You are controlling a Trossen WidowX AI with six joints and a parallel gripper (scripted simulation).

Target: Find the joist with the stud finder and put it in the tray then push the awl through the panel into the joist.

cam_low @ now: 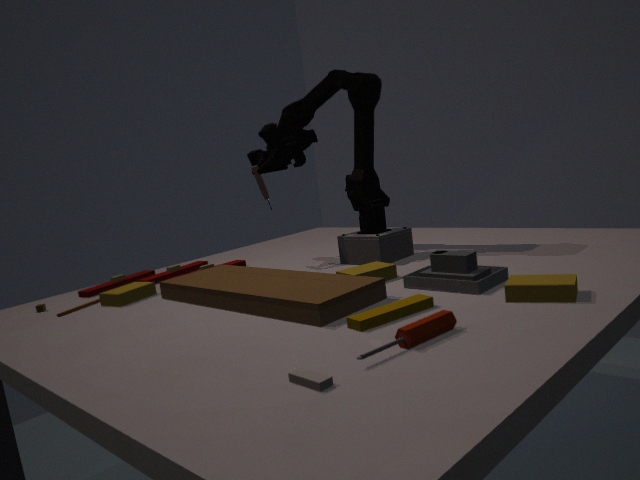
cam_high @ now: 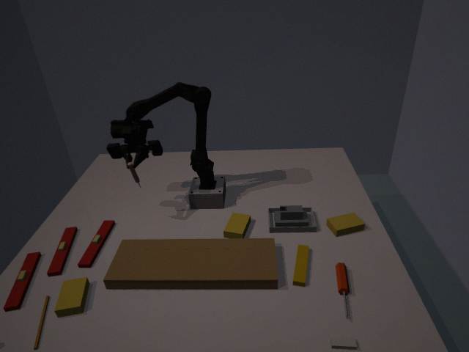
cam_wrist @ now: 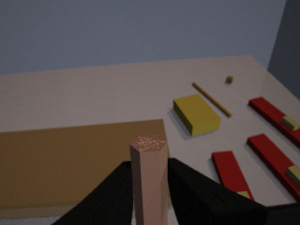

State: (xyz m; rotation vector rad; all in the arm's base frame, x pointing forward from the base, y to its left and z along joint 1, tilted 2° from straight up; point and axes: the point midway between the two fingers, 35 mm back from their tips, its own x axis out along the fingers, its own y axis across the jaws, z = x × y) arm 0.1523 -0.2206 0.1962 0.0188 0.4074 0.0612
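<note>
Right now the awl is 20 mm behind my gripper tip and 50 mm below it. From my gripper tip the other things lie so: thin stick 420 mm ahead, 170 mm to the right, 250 mm below; then stud finder 40 mm behind, 530 mm to the left, 210 mm below; then grey tray 40 mm behind, 550 mm to the left, 240 mm below.
</note>
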